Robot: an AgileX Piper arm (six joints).
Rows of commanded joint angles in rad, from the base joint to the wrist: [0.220, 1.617, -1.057, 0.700, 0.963, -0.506]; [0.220, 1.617, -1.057, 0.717, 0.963, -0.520]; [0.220, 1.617, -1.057, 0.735, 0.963, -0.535]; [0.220, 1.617, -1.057, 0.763, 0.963, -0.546]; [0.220, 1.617, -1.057, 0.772, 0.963, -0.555]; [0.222, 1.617, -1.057, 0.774, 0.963, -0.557]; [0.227, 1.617, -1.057, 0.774, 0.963, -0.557]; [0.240, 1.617, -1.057, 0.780, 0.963, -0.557]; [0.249, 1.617, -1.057, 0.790, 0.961, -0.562]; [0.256, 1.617, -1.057, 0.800, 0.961, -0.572]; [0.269, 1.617, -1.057, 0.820, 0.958, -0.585]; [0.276, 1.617, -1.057, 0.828, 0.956, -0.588]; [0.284, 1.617, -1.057, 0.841, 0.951, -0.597]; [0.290, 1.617, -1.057, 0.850, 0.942, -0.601]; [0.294, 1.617, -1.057, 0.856, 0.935, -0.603]
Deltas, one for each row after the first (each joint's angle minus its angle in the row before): [0.000, 0.000, 0.000, 0.017, 0.000, -0.014]; [0.000, 0.000, 0.000, 0.018, 0.000, -0.015]; [0.000, 0.000, 0.000, 0.028, 0.000, -0.011]; [0.000, 0.000, 0.000, 0.009, 0.000, -0.009]; [0.002, 0.000, 0.000, 0.002, 0.000, -0.002]; [0.005, 0.000, 0.000, 0.000, 0.000, 0.000]; [0.013, 0.000, 0.000, 0.006, 0.000, 0.000]; [0.009, 0.000, 0.000, 0.010, -0.002, -0.005]; [0.007, 0.000, 0.000, 0.010, 0.000, -0.010]; [0.013, 0.000, 0.000, 0.020, -0.003, -0.013]; [0.007, 0.000, 0.000, 0.008, -0.002, -0.003]; [0.008, 0.000, 0.000, 0.013, -0.005, -0.009]; [0.006, 0.000, 0.000, 0.009, -0.009, -0.004]; [0.004, 0.000, 0.000, 0.006, -0.007, -0.002]
